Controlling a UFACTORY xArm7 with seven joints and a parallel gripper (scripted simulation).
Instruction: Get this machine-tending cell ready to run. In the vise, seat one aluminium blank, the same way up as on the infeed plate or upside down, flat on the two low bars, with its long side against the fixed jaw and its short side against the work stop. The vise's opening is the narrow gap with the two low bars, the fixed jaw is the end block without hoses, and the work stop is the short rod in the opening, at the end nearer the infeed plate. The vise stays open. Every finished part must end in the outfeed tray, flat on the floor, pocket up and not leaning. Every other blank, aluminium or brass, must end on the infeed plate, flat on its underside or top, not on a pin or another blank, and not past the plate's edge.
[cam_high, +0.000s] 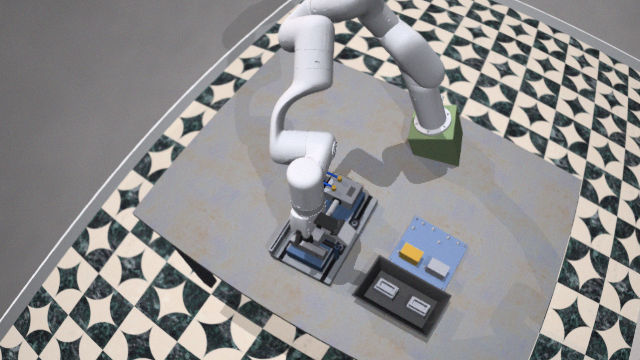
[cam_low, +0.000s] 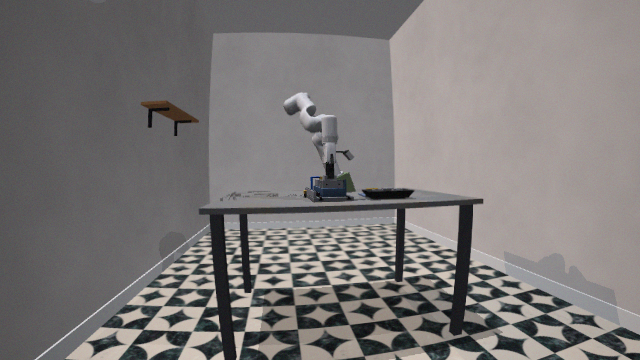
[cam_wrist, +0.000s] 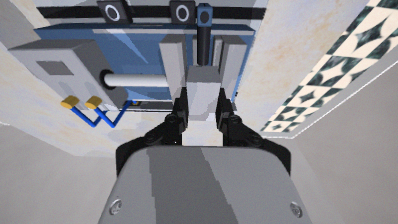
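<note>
The aluminium blank is 2 cm below my hand. Round my hand: fixed jaw (3 cm ahead, 5 cm below); then moving jaw (3 cm behind, 1 cm to the left, 5 cm below); then dark work stop rod (5 cm to the left, 3 cm below).
</note>
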